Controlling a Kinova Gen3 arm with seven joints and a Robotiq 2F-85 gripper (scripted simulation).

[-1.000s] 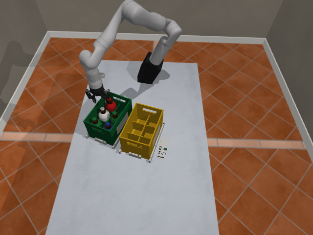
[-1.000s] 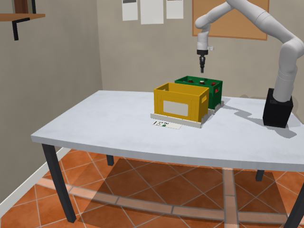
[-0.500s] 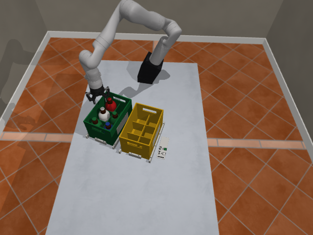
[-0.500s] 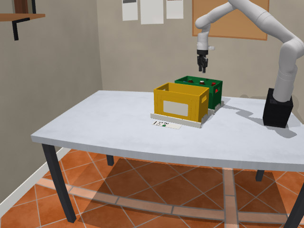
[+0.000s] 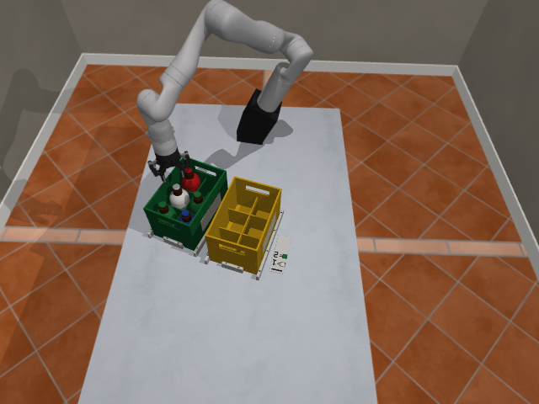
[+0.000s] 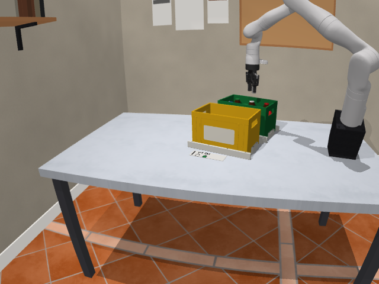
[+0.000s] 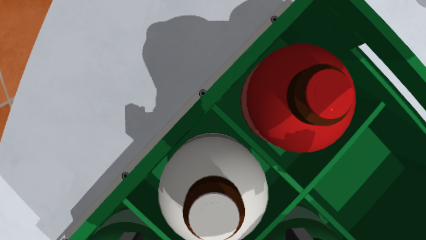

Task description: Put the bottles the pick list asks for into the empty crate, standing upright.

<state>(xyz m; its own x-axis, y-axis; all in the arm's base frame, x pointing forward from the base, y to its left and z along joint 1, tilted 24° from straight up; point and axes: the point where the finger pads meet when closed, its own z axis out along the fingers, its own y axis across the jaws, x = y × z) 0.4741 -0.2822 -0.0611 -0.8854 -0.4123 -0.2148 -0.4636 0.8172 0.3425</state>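
Right now my hand is 140 mm above the white-label bottle. The rest, counted from my hand: green crate 10 mm ahead, 40 mm to the left, 140 mm below; then blue-label bottle 110 mm ahead, 60 mm to the left, 140 mm below; then red-label bottle 90 mm behind, 20 mm to the left, 140 mm below.
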